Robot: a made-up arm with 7 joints. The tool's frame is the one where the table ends. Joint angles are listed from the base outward.
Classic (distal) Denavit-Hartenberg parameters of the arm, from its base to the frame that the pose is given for. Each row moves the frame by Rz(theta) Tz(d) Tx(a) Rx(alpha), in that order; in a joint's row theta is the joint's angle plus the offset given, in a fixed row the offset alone. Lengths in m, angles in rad.
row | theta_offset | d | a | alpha
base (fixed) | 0 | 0 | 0 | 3.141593
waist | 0 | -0.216 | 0 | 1.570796
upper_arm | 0 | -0.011 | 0 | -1.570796
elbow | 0 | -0.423 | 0 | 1.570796
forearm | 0 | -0.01 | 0 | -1.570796
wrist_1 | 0 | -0.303 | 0 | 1.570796
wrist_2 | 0 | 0 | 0 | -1.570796
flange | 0 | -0.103 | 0 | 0
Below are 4 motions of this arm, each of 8 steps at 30 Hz.
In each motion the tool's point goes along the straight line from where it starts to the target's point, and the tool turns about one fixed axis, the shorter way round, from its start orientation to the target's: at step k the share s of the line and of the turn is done. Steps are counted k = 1, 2, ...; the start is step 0. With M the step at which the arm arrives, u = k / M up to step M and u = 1 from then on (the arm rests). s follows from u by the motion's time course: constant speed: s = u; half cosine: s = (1 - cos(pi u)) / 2; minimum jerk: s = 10 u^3 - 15 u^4 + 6 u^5.
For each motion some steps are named. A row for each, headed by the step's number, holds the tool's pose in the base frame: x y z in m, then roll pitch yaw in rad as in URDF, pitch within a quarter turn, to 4 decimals.
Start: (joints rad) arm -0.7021 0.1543 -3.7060 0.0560 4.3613 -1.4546 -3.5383
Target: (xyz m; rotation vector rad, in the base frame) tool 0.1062 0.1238 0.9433 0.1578 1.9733 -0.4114
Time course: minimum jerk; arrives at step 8
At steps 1, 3, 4, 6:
1: -0.0206 0.0481 0.9581 -2.0602 1.0856 -1.9807
3: 0.0128 0.0680 0.9542 -2.1899 1.1188 -2.2236
4: 0.0418 0.0853 0.9508 -2.3206 1.1348 -2.4518
6: 0.0929 0.1158 0.9449 -2.5632 1.1304 -2.8660

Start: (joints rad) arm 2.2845 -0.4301 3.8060 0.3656 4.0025 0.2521 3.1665
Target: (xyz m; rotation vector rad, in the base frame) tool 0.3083 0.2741 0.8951 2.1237 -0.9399 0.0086
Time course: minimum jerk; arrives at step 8
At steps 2, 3, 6, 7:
2: 0.3271 0.2861 0.9024 2.4300 -0.0215 -0.6620
3: 0.3235 0.2838 0.9010 2.4175 -0.0758 -0.6720
6: 0.3105 0.2755 0.8959 2.3756 -0.2731 -0.7034
7: 0.3086 0.2743 0.8952 2.3700 -0.3010 -0.7073

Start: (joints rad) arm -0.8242 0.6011 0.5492 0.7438 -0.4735 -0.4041 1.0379
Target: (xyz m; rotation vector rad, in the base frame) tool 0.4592 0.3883 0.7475 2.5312 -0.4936 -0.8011
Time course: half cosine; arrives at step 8
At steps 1, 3, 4, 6, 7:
1: 0.5089 0.3164 0.7188 2.4058 0.5432 -0.6830
3: 0.4949 0.3366 0.7269 2.4460 0.5240 -0.6389
4: 0.4850 0.3509 0.7326 2.4735 0.5095 -0.6085
6: 0.4668 0.3774 0.7431 2.5225 0.4809 -0.5542
7: 0.4612 0.3855 0.7464 2.5370 0.4717 -0.5380

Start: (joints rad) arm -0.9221 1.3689 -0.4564 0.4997 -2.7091 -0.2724 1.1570
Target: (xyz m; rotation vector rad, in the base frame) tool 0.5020 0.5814 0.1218 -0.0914 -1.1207 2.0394
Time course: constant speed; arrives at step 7
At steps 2, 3, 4, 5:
2: 0.4473 0.6430 0.1569 -0.9689 -0.3601 2.4524
3: 0.4583 0.6306 0.1499 -0.9513 -0.3478 2.4351
4: 0.4692 0.6183 0.1429 -0.9340 -0.3352 2.4181
5: 0.4801 0.6060 0.1358 -0.9170 -0.3223 2.4014

